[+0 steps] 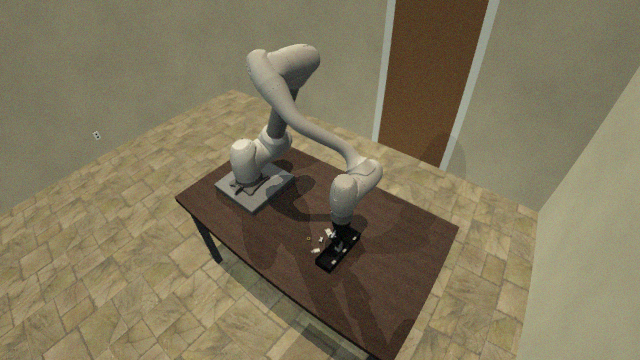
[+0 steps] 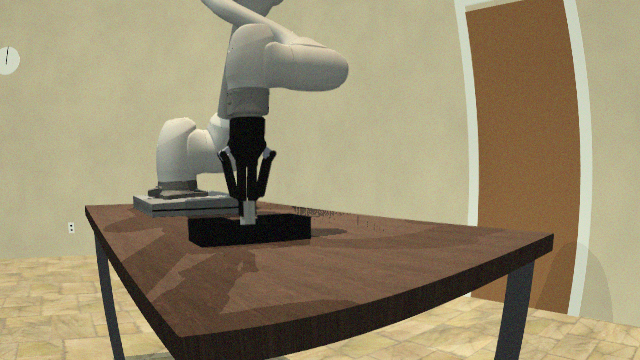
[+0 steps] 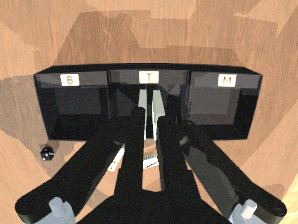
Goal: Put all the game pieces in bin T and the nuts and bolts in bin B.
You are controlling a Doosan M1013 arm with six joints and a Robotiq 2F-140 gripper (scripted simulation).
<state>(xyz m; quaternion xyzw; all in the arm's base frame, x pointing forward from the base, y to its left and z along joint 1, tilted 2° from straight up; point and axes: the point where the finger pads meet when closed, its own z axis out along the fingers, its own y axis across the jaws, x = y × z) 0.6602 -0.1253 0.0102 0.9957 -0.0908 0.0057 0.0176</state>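
Now: the black bin 3 cm below my hand. The rest, counted from my hand: white domino: 9 cm behind, 7 cm to the left, 4 cm below; then gold ring-shaped nut: 16 cm behind, 5 cm below, 1 cm to the right; then dark piece: 18 cm to the left, 7 cm behind, 4 cm below.
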